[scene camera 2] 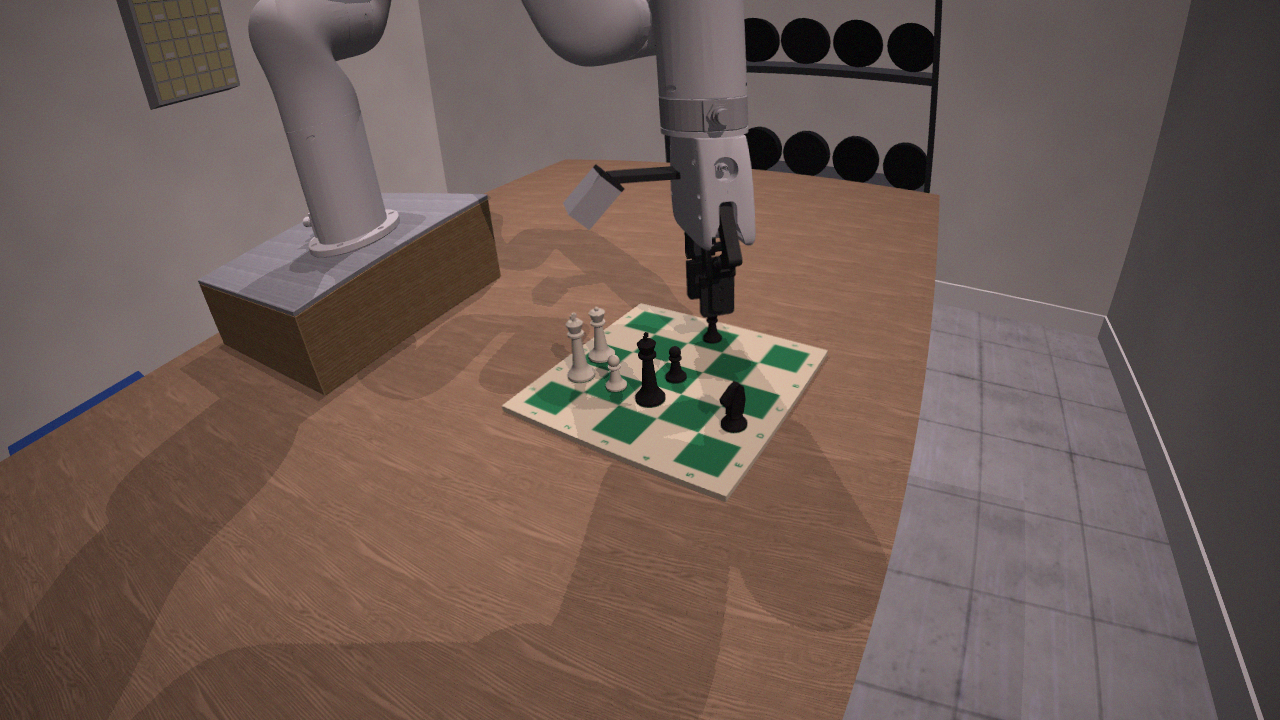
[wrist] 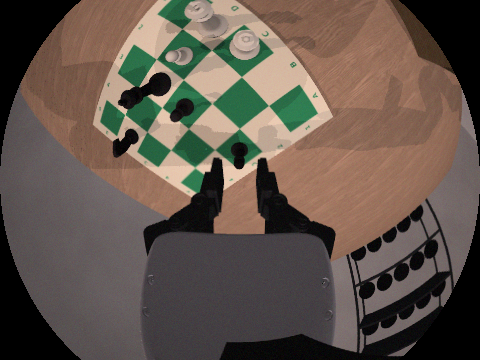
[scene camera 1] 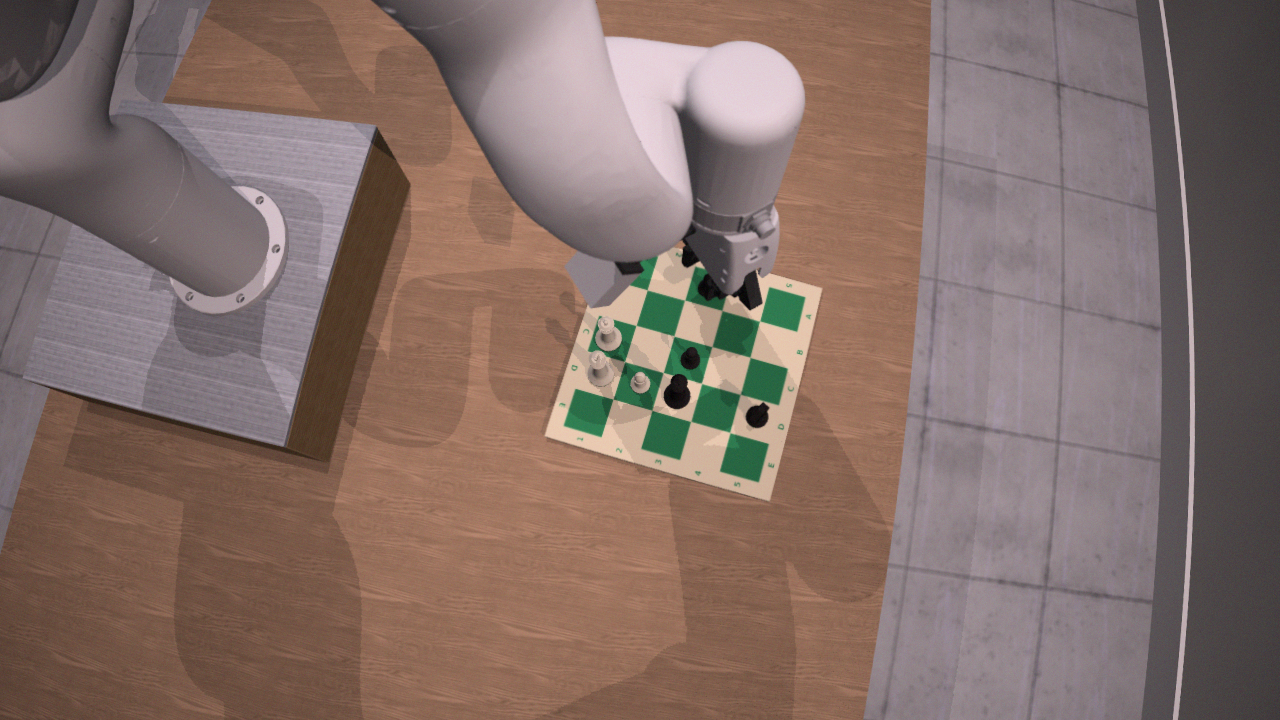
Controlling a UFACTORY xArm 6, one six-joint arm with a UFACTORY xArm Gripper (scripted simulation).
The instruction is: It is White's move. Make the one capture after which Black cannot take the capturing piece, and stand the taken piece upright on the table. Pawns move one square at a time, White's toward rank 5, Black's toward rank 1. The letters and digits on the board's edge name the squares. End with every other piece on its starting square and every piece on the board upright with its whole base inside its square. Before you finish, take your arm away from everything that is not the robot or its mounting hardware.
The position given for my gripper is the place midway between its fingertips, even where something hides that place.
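Visible in scene camera 2: my gripper (scene camera 2: pixel 710 305). The wrist view also shows my gripper (wrist: pixel 239 169), as does scene camera 1, with the gripper (scene camera 1: pixel 708 274).
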